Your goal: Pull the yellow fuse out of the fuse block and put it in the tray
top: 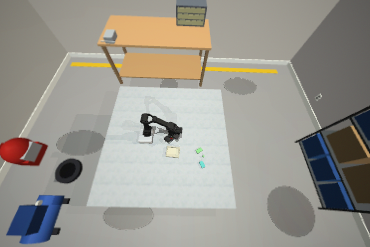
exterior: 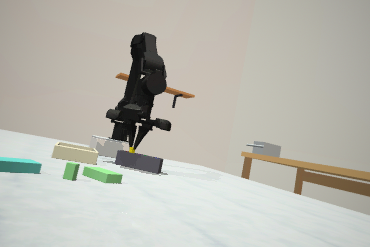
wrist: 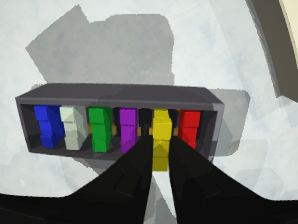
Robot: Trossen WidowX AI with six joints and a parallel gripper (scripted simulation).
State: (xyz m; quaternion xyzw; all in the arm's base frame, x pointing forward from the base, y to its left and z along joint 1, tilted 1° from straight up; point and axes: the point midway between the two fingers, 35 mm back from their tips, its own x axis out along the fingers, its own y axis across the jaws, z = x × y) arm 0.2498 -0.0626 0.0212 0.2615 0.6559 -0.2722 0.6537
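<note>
Right now the red fuse is 10 mm behind my gripper tip, 10 mm to the right of it and 30 mm below it. The rest, counted from my gripper tip: purple fuse (10 mm ahead, 10 mm to the left, 30 mm below); green fuse (30 mm ahead, 30 mm to the left, 30 mm below); yellow fuse (10 mm below).
</note>
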